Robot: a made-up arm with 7 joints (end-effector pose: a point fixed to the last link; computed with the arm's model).
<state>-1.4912 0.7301 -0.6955 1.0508 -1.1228 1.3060 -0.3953</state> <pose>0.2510 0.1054 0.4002 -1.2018 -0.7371 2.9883</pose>
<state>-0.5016 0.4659 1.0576 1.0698 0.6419 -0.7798 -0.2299</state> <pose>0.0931 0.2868 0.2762 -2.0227 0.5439 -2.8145</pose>
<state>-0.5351 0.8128 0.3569 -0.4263 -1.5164 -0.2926 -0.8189</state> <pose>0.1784 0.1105 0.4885 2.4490 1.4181 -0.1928</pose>
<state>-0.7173 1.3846 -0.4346 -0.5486 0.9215 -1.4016 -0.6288</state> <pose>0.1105 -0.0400 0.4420 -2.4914 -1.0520 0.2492</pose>
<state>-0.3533 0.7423 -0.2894 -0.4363 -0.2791 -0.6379 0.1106</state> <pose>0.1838 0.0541 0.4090 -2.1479 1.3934 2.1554</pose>
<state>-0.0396 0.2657 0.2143 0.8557 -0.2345 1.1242 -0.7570</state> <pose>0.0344 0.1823 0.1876 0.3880 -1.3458 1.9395</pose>
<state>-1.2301 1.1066 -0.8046 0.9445 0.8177 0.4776 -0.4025</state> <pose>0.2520 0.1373 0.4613 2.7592 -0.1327 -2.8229</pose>
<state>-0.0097 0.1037 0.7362 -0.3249 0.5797 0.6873 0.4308</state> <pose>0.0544 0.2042 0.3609 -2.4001 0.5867 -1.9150</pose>
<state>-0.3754 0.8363 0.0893 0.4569 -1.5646 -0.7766 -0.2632</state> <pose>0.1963 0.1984 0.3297 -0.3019 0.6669 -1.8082</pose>
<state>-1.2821 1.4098 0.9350 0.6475 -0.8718 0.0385 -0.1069</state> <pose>0.0280 0.2598 0.5305 0.4041 0.6629 -0.9841</pose>
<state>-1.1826 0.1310 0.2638 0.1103 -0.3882 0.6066 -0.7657</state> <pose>0.2566 0.0963 0.4455 -1.1487 0.8094 2.5502</pose>
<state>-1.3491 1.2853 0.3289 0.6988 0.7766 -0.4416 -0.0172</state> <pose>0.0871 0.1996 0.5875 2.3915 0.9469 2.2508</pose>
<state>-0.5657 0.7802 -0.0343 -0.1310 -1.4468 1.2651 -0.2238</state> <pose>0.1846 0.0890 0.3747 -0.8363 -0.3307 2.4829</pose>
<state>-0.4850 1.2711 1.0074 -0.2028 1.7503 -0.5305 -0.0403</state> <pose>0.0439 0.0854 0.5748 1.6249 0.2124 2.8121</pose>
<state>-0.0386 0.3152 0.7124 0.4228 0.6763 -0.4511 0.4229</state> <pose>0.0786 0.2499 0.3034 -2.5782 0.7284 -2.7920</pose>
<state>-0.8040 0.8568 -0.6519 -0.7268 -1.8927 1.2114 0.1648</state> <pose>0.1111 -0.0149 0.3858 -0.9817 -0.4091 1.7519</pose>
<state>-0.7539 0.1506 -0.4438 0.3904 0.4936 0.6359 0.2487</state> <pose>0.2313 0.0269 0.3491 -2.4679 0.2915 2.9930</pose>
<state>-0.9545 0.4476 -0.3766 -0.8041 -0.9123 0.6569 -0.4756</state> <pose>0.1375 -0.0105 0.4681 -1.7489 0.7008 1.5162</pose>
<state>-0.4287 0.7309 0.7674 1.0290 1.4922 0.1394 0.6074</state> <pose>0.1055 0.2711 0.3556 2.7201 0.3224 -2.8236</pose>
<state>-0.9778 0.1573 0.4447 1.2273 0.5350 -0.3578 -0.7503</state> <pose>0.2709 0.1519 0.2679 -1.6233 0.1545 2.5724</pose>
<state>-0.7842 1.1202 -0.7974 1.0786 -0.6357 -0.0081 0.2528</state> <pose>0.1870 0.2144 0.3362 -2.4898 0.2776 -2.6676</pose>
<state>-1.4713 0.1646 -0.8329 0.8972 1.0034 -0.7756 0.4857</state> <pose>0.2498 -0.0820 0.4354 2.8388 0.2931 1.0277</pose>
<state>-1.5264 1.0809 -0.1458 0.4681 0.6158 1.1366 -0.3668</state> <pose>0.1287 0.1390 0.5730 -2.3198 0.5886 -2.3454</pose>
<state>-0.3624 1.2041 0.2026 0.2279 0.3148 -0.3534 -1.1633</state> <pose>0.2108 0.1616 0.4840 -2.5840 -0.5205 2.3662</pose>
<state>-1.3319 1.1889 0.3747 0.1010 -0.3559 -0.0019 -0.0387</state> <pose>0.0779 0.1647 0.5823 1.2093 1.2736 0.0946</pose>
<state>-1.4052 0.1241 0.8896 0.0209 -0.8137 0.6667 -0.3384</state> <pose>0.2187 0.1619 0.4470 0.1481 0.8099 -2.4791</pose>
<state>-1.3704 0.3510 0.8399 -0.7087 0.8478 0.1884 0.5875</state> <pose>0.0263 0.1619 0.4684 -0.0688 0.3094 -0.0382</pose>
